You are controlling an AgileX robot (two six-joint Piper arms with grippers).
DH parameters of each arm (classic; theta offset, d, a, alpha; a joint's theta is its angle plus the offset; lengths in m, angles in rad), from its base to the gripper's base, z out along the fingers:
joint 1: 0 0.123 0 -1.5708
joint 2: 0.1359 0 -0.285 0
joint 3: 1.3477 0 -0.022 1.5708
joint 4: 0 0.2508 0 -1.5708
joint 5: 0 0 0.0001 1.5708
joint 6: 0 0.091 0 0
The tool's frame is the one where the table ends.
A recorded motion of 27 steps. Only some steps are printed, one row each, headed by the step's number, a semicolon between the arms.
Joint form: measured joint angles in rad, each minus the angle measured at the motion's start. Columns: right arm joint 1, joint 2, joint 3, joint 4, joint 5, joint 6; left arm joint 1, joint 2, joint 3, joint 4, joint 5, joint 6.
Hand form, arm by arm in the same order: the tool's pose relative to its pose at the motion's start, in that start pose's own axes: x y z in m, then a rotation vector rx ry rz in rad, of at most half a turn. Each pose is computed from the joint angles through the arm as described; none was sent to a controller.
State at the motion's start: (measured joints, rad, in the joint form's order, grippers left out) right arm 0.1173 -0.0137 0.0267 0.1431 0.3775 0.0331; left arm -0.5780 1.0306 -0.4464 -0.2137 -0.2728 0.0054
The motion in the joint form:
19: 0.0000 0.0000 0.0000 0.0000 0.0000 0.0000; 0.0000 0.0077 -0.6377 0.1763 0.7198 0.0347
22: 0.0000 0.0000 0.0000 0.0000 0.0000 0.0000; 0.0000 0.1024 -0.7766 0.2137 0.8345 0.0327
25: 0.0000 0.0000 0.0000 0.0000 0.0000 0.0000; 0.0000 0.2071 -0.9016 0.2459 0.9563 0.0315
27: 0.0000 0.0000 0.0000 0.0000 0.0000 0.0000; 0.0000 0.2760 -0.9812 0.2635 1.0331 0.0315
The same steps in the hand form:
19: 0.0000 0.0000 0.0000 0.0000 0.0000 0.0000; -0.1442 -0.0350 -0.0199 0.0650 0.0905 0.2085
22: 0.0000 0.0000 0.0000 0.0000 0.0000 0.0000; -0.1622 -0.0381 -0.0030 0.0444 0.1589 0.2426
25: 0.0000 0.0000 0.0000 0.0000 0.0000 0.0000; -0.1714 -0.0394 0.0191 0.0189 0.2582 0.2709
27: 0.0000 0.0000 0.0000 0.0000 0.0000 0.0000; -0.1755 -0.0398 0.0342 0.0022 0.3229 0.2859

